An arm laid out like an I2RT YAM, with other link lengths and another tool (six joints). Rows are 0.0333 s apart.
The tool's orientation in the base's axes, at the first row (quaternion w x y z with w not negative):
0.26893 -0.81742 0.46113 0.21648
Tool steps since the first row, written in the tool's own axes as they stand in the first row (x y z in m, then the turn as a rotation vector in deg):
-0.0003 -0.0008 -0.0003 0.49 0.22 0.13
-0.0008 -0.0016 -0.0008 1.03 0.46 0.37
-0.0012 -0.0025 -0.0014 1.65 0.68 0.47
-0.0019 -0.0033 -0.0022 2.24 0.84 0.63
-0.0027 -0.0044 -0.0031 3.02 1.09 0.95
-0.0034 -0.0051 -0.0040 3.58 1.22 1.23
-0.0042 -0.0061 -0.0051 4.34 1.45 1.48
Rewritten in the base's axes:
0.0006 0.0003 0.0006 0.03 -0.32 -0.45
0.0011 0.0007 0.0015 0.06 -0.62 -1.01
0.0017 0.0009 0.0024 0.15 -1.04 -1.51
0.0022 0.0012 0.0036 0.28 -1.39 -2.03
0.0029 0.0016 0.0050 0.40 -1.79 -2.80
0.0032 0.0018 0.0063 0.53 -2.02 -3.38
0.0038 0.0020 0.0079 0.67 -2.44 -4.09

